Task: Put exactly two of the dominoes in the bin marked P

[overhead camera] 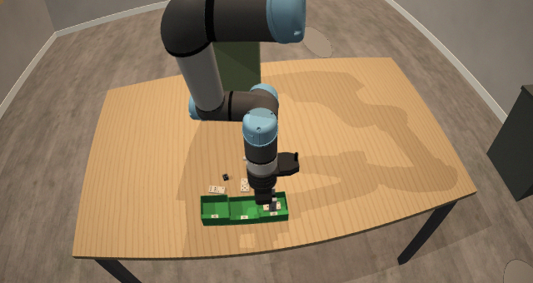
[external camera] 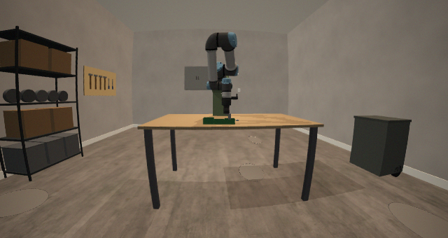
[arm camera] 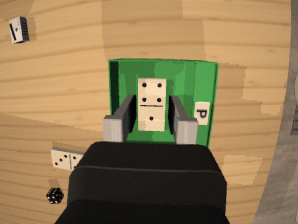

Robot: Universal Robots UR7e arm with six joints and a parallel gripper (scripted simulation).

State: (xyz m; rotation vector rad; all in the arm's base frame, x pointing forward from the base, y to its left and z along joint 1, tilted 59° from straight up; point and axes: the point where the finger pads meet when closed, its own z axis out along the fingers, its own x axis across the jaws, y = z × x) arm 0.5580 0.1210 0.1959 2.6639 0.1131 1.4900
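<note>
Right now the domino is 2 cm below my hand. The rest, counted from my hand: grey piece (14 cm behind, 7 cm to the left, 3 cm below); then bin marked P (8 cm to the right, 1 cm below, 1 cm ahead).
</note>
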